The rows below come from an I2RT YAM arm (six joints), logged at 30 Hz.
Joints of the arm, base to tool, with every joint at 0 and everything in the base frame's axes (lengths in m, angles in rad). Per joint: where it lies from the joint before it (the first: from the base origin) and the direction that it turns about. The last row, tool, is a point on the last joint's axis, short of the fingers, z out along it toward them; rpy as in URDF.
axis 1: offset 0.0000 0.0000 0.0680 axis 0 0 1
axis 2: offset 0.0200 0.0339 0.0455 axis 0 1 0
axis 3: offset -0.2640 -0.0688 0.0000 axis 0 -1 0
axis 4: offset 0.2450 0.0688 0.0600 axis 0 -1 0
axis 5: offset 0.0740 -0.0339 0.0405 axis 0 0 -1
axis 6: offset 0.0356 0.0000 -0.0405 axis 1 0 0
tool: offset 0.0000 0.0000 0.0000 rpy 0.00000 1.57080 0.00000
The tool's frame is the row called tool.
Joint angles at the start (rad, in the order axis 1, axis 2, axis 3, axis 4, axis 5, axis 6):
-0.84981, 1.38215, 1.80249, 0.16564, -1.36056, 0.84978
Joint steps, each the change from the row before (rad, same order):
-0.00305, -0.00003, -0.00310, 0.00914, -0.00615, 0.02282
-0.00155, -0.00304, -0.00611, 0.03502, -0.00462, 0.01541
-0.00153, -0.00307, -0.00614, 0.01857, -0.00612, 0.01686
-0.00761, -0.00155, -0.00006, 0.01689, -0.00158, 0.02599
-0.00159, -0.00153, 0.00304, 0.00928, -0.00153, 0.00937
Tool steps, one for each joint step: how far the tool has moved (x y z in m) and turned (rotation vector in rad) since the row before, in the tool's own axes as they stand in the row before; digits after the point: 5 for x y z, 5 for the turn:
0.00017, -0.00029, -0.00068, -0.00204, 0.00301, 0.01653
-0.00077, 0.00210, -0.00050, -0.00640, -0.00095, -0.01607
0.00014, 0.00112, -0.00049, -0.00472, 0.00248, 0.00148
-0.00125, 0.00141, -0.00177, 0.00351, -0.00296, 0.00707
-0.00120, 0.00212, -0.00042, -0.00151, -0.00076, -0.00441

